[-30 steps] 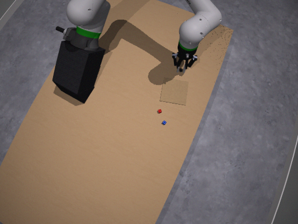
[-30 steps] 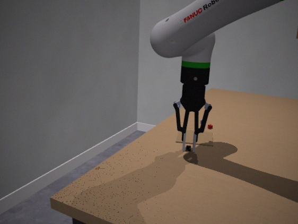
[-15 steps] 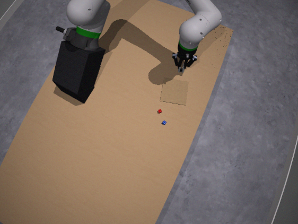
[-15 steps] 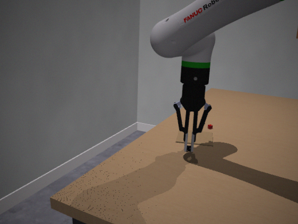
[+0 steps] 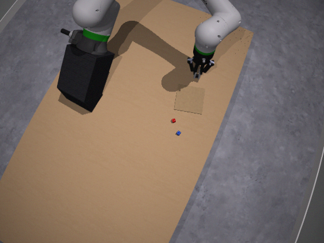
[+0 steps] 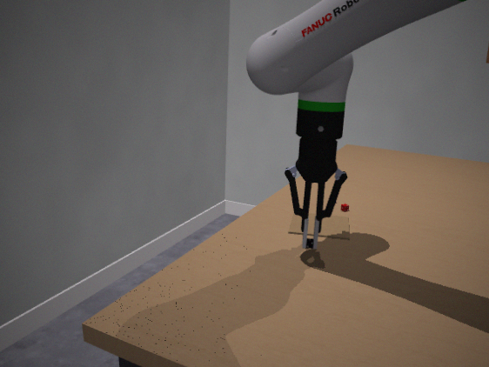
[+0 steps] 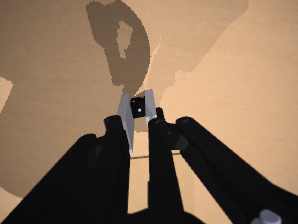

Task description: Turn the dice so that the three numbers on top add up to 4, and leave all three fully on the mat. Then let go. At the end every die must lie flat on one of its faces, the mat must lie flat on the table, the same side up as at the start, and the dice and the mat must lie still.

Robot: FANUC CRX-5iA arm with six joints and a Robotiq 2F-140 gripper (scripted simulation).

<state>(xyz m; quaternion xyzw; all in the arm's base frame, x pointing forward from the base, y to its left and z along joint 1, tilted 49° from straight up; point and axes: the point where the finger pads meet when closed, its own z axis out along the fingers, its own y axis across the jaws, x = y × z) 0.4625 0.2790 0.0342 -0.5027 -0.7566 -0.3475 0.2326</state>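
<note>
The tan mat is 20 mm ahead of my hand, 130 mm to the right of it and 30 mm below it. Also, from my hand: red die: 10 mm ahead, 270 mm to the right, 30 mm below; blue die: 60 mm ahead, 320 mm to the right, 30 mm below; black die: 30 mm below.
</note>
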